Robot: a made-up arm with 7 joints. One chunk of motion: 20 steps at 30 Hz.
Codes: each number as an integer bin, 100 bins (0 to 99) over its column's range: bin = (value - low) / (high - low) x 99, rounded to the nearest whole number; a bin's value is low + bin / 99 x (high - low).
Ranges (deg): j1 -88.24..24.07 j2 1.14..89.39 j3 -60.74..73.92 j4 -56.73..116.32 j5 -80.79..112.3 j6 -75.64..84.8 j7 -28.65..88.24
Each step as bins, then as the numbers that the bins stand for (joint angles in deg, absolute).
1 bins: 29 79 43 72 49 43 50
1 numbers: -55.34 71.56 -2.25 69.12 14.78 -5.95 30.39
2 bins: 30 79 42 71 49 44 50
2 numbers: -54.21 71.56 -3.61 67.38 14.78 -4.33 30.39
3 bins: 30 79 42 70 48 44 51
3 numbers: -54.21 71.56 -3.61 65.63 12.83 -4.33 31.57
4 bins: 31 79 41 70 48 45 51
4 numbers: -53.07 71.56 -4.97 65.63 12.83 -2.71 31.57
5 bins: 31 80 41 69 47 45 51
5 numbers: -53.07 72.45 -4.97 63.88 10.88 -2.71 31.57
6 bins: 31 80 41 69 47 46 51
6 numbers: -53.07 72.45 -4.97 63.88 10.88 -1.09 31.57
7 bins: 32 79 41 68 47 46 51
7 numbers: -51.94 71.56 -4.97 62.13 10.88 -1.09 31.57
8 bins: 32 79 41 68 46 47 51
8 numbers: -51.94 71.56 -4.97 62.13 8.93 0.53 31.57
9 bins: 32 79 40 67 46 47 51
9 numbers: -51.94 71.56 -6.33 60.38 8.93 0.53 31.57
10 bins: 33 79 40 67 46 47 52
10 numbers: -50.80 71.56 -6.33 60.38 8.93 0.53 32.75
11 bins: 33 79 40 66 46 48 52
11 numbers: -50.80 71.56 -6.33 58.64 8.93 2.15 32.75
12 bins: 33 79 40 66 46 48 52
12 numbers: -50.80 71.56 -6.33 58.64 8.93 2.15 32.75
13 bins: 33 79 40 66 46 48 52
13 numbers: -50.80 71.56 -6.33 58.64 8.93 2.15 32.75
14 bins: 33 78 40 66 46 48 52
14 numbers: -50.80 70.67 -6.33 58.64 8.93 2.15 32.75
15 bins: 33 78 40 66 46 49 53
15 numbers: -50.80 70.67 -6.33 58.64 8.93 3.77 33.93
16 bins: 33 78 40 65 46 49 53
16 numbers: -50.80 70.67 -6.33 56.89 8.93 3.77 33.93
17 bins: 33 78 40 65 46 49 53
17 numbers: -50.80 70.67 -6.33 56.89 8.93 3.77 33.93
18 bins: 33 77 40 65 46 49 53
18 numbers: -50.80 69.78 -6.33 56.89 8.93 3.77 33.93
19 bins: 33 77 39 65 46 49 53
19 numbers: -50.80 69.78 -7.69 56.89 8.93 3.77 33.93
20 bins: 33 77 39 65 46 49 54
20 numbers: -50.80 69.78 -7.69 56.89 8.93 3.77 35.11
